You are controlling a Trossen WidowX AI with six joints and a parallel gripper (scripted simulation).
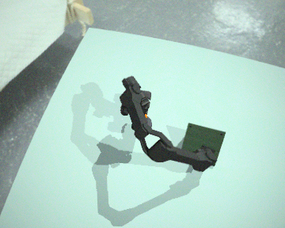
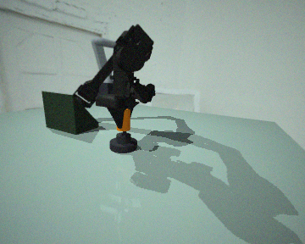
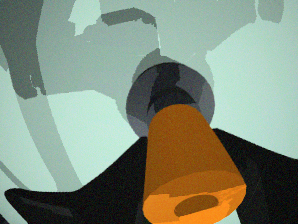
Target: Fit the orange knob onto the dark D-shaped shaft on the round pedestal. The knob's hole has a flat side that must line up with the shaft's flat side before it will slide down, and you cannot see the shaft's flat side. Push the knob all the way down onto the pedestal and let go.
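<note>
My gripper tip is 20 mm below the orange knob. Also, from my gripper tip: dark pedestal (40 mm below).
</note>
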